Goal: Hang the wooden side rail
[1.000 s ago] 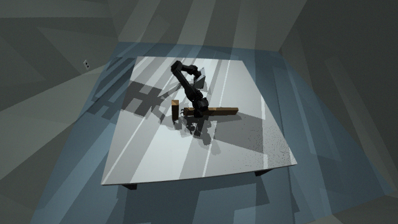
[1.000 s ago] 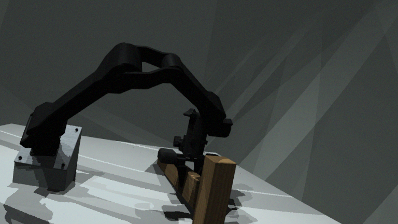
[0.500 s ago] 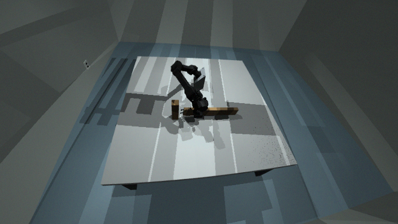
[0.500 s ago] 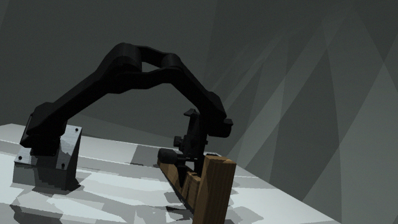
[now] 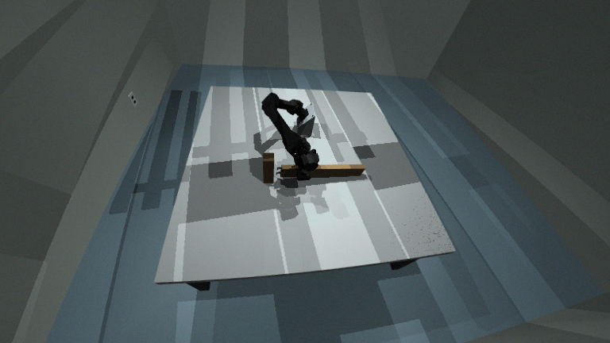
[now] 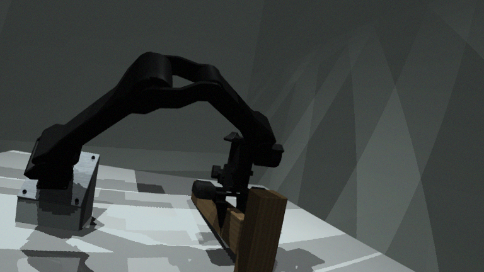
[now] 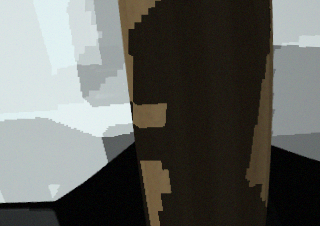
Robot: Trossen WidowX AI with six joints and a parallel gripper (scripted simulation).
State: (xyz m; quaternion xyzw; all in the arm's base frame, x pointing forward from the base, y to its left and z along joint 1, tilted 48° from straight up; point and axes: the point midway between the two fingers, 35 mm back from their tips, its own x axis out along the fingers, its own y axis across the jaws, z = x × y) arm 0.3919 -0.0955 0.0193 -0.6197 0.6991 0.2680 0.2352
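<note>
Now: the wooden post 150 mm to the right of my gripper tip and 40 mm above it.
</note>
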